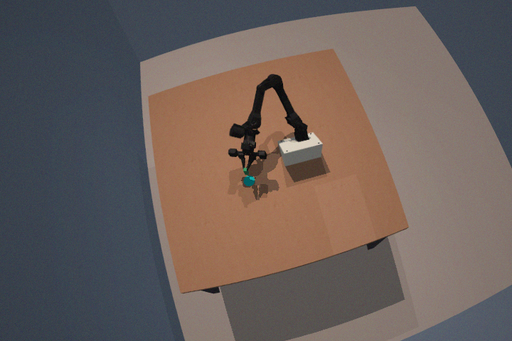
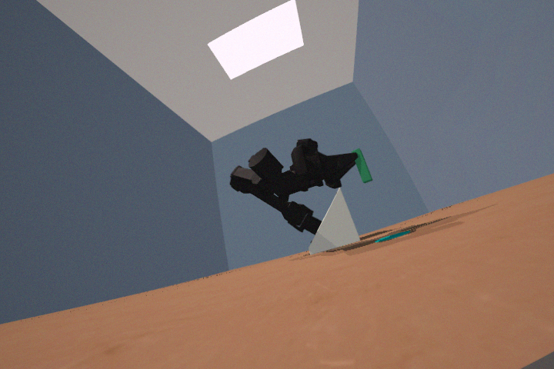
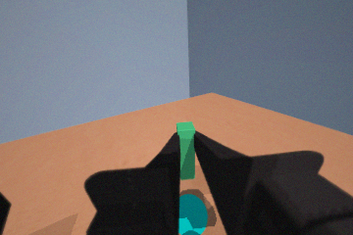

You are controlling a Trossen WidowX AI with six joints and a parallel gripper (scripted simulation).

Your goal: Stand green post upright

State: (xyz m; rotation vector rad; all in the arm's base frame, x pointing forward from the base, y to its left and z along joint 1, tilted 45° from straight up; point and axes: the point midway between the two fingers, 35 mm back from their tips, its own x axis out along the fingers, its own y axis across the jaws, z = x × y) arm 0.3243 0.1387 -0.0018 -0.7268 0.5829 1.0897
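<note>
Right now my gripper tip is 2 cm above the green post. From my gripper tip the other things lie so: cyan circle: 16 cm below.
</note>
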